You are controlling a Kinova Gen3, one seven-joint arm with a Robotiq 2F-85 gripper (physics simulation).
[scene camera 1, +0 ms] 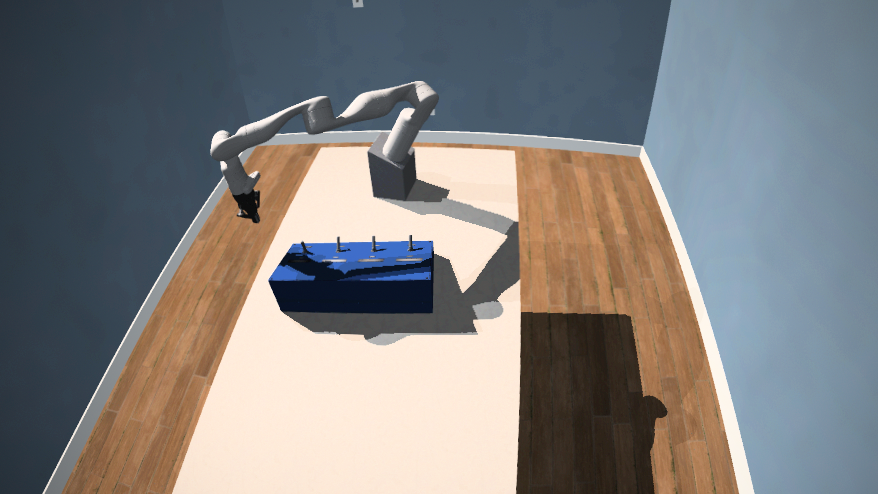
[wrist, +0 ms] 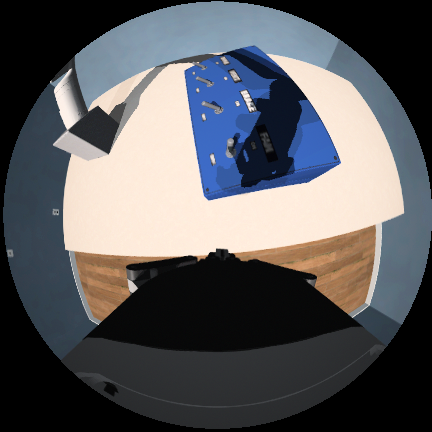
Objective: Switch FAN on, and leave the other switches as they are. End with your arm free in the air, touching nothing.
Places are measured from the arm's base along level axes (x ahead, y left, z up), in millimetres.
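Where they show: gripper, between the fingertips: [scene camera 1: 257, 222] [wrist: 220, 256]; arm's base, origin of its link: [scene camera 1: 393, 153] [wrist: 77, 119].
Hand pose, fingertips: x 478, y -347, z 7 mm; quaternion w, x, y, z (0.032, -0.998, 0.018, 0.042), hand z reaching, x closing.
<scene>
Things, the pixels of their top centre, and the offset from my fingertips. "*": a spot on its surface instead. Level surfaces: height alone.
- FAN lever, centre of its top: [wrist: 229, 139] [scene camera 1: 302, 240] dx +5, dy +173, dz -52 mm
- mark, a spot on its surface: [wrist: 253, 145] * dx +49, dy +182, dz -86 mm
- BRAKE lever, centre of its top: [wrist: 209, 99] [scene camera 1: 337, 239] dx -35, dy +287, dz -61 mm
- VENT lever, centre of its top: [wrist: 202, 75] [scene camera 1: 372, 238] dx -62, dy +404, dz -61 mm
- DRIVE lever, centre of its top: [scene camera 1: 410, 237] [wrist: 197, 60] dx -89, dy +520, dz -61 mm
- FAN label, centre of its top: [wrist: 266, 140] dx +72, dy +188, dz -74 mm
- pale mat, height of its surface: dz -188 mm
A blue switch box [scene camera 1: 351, 296] [wrist: 305, 137] carries four toggle switches. The FAN lever [scene camera 1: 303, 247] [wrist: 230, 147] stands at the end nearest my gripper and leans toward its ON mark [wrist: 253, 145], unlike the others. The BRAKE lever [scene camera 1: 338, 243] [wrist: 211, 106], the VENT lever [scene camera 1: 373, 243] [wrist: 204, 80] and the DRIVE lever [scene camera 1: 410, 243] [wrist: 200, 65] lean toward their OFF side. The FAN label [wrist: 267, 143] lies in shadow. My gripper [scene camera 1: 250, 217] [wrist: 220, 256] is shut and empty, in the air left of the box in the scene view, apart from the levers.
The arm's dark pedestal [scene camera 1: 391, 175] [wrist: 92, 131] stands behind the box in the scene view. The box rests on a pale mat [scene camera 1: 368, 417] [wrist: 145, 215], with wood floor [scene camera 1: 583, 245] [wrist: 340, 250] beside it. The arm's shadow falls across the box top.
</scene>
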